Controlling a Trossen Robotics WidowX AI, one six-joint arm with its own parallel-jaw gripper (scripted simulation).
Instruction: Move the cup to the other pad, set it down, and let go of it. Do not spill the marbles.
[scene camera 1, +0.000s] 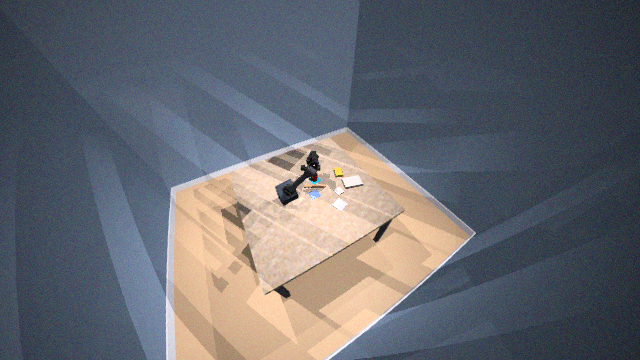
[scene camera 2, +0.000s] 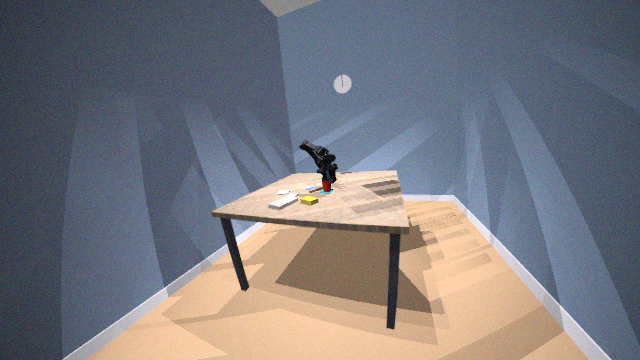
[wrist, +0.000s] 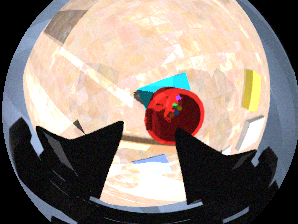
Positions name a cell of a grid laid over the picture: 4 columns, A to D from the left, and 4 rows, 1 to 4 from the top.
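You'd see the gripper (wrist: C3) here, and there's a red cup (wrist: C3) as well.
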